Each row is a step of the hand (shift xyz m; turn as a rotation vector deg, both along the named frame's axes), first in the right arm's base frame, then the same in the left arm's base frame.
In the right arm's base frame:
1: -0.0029 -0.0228 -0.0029 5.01 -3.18 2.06
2: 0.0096 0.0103 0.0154 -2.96 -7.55 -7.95
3: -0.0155 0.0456 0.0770 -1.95 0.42 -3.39
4: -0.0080 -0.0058 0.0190 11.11 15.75 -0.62
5: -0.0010 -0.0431 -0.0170 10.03 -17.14 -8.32
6: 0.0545 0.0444 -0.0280 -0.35 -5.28 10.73
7: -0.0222 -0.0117 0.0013 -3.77 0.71 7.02
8: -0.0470 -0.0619 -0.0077 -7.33 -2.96 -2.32
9: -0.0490 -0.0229 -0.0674 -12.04 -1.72 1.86
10: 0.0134 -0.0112 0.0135 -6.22 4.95 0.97
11: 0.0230 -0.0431 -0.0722 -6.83 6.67 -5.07
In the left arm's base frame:
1: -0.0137 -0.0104 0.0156 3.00 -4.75 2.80
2: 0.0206 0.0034 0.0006 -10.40 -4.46 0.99
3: 0.0621 0.0636 0.0187 -3.25 0.48 -2.16
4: 0.0053 0.0103 0.0180 13.16 -0.88 -14.07
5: -0.0308 -0.0274 0.0212 -7.02 -19.58 5.56
6: 0.0335 -0.0302 -0.0607 4.65 1.55 10.91
7: -0.0176 0.0118 0.0135 2.73 5.89 4.68
8: -0.0605 0.0023 0.0493 -7.26 3.35 2.00
9: -0.0845 0.0017 -0.0178 -6.76 9.19 4.62
10: 0.0122 -0.0111 0.0147 -0.93 7.71 -1.94
11: -0.0532 -0.0664 -0.0188 -4.58 6.83 -7.01

